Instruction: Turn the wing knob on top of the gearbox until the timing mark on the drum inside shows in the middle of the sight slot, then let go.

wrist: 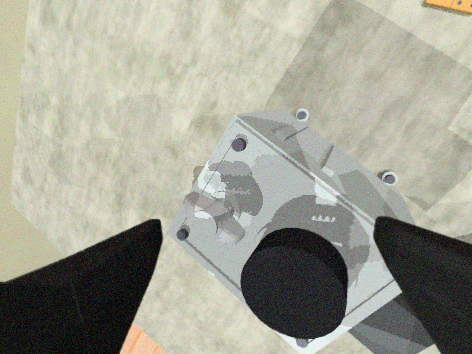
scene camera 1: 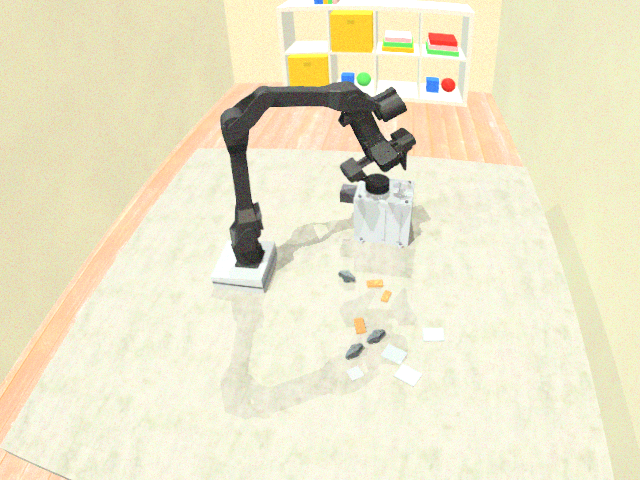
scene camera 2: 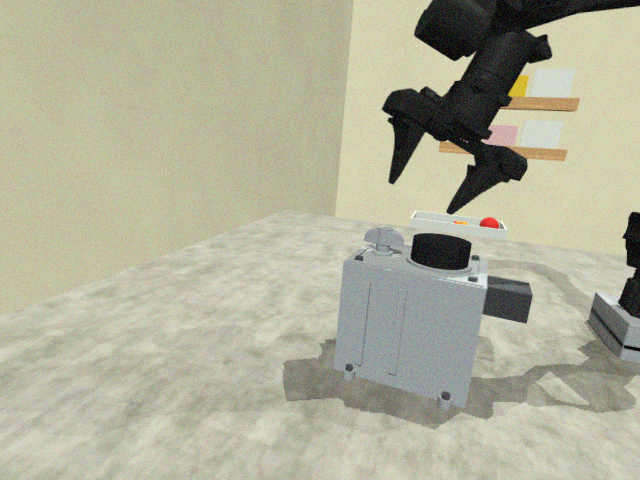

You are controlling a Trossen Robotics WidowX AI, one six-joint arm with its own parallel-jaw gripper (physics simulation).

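Seen in the pictures: gripper, fingertip midpoint: (wrist: 267,228) (scene camera 1: 389,179) (scene camera 2: 420,199); arm's base, origin of the base link: (scene camera 1: 250,259).
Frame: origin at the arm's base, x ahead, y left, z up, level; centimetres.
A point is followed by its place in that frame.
Observation:
The pale grey gearbox (scene camera 1: 383,224) {z 2.2, x 31.5, y 16.4 cm} (scene camera 2: 413,330) {z 2.6, x 30.2, y 28.9 cm} (wrist: 280,175) {z 8.8, x 33.8, y 18.2 cm} stands upright on the mat. Its small grey wing knob (scene camera 2: 383,238) {z 10.9, x 35.5, y 23.7 cm} (wrist: 229,227) {z 11.2, x 34.3, y 22.1 cm} is on the top, near one edge, beside a taller black round cap (scene camera 1: 377,183) {z 11.6, x 29.1, y 21.2 cm} (scene camera 2: 440,251) {z 11.1, x 28.8, y 26.1 cm} (wrist: 295,290) {z 11.6, x 28.9, y 22.4 cm}. My gripper (scene camera 1: 386,173) {z 15.4, x 32.5, y 17.9 cm} (scene camera 2: 421,196) {z 15.4, x 32.5, y 17.9 cm} (wrist: 267,228) {z 15.4, x 32.5, y 17.9 cm} is open and empty, its fingers wide apart above the gearbox top. In the wrist view the knob and most of the cap show between the fingers. Neither finger touches the knob. I cannot make out the sight slot, the drum or the timing mark in any view.
A dark block (scene camera 1: 347,193) {z 7.7, x 21.2, y 21.0 cm} (scene camera 2: 508,299) {z 6.9, x 21.3, y 25.3 cm} juts from the gearbox's side. The arm's base (scene camera 1: 242,273) {z -0.2, x -0.2, y -5.1 cm} stands at the left. Orange pieces (scene camera 1: 374,283) {z -4.2, x 31.4, y 1.0 cm}, dark stones (scene camera 1: 376,335) {z -2.0, x 34.3, y -16.4 cm} and white tiles (scene camera 1: 407,374) {z -4.5, x 42.2, y -23.9 cm} lie on the mat. A white tray (scene camera 2: 439,223) holds a red ball (scene camera 2: 489,223).

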